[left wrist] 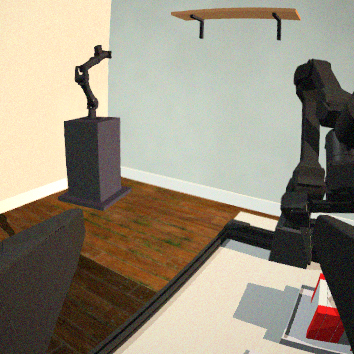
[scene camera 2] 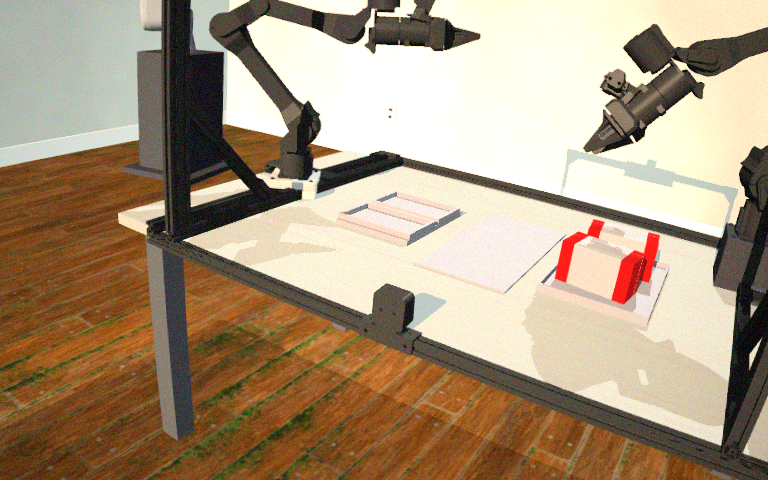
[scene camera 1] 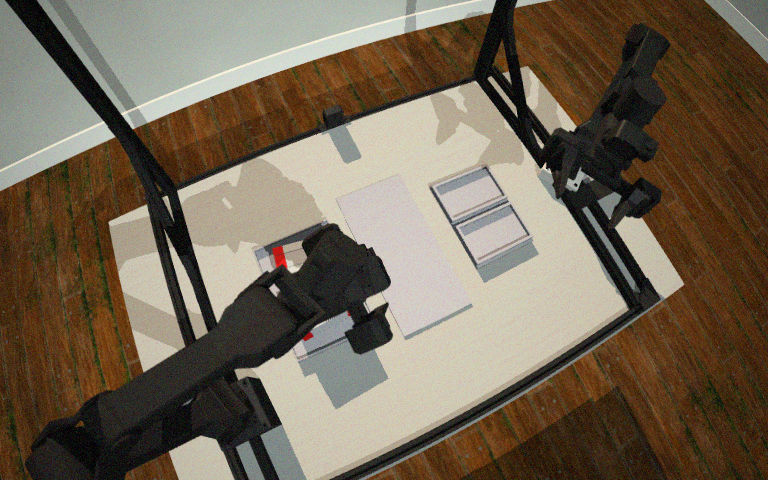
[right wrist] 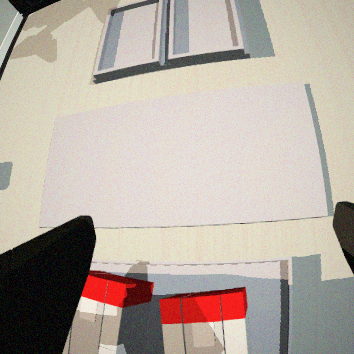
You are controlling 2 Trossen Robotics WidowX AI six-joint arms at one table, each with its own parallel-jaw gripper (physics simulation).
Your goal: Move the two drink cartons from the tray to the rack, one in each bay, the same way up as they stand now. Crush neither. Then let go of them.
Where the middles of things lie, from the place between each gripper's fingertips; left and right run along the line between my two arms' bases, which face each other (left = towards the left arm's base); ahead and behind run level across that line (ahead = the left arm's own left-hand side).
The grey tray (scene camera 2: 638, 309) lies 180 mm below my right hand, 100 mm behind it and 80 mm to the right of it. Round my right hand: pale mat (scene camera 1: 424, 288) (190 mm below, 130 mm to the left, 60 mm behind).
The pale mat is 200 mm behind my left hand, 130 mm to the right of it and 360 mm below it. From my left hand the other things lie so: grey tray: 240 mm behind, 330 mm to the right, 350 mm below.
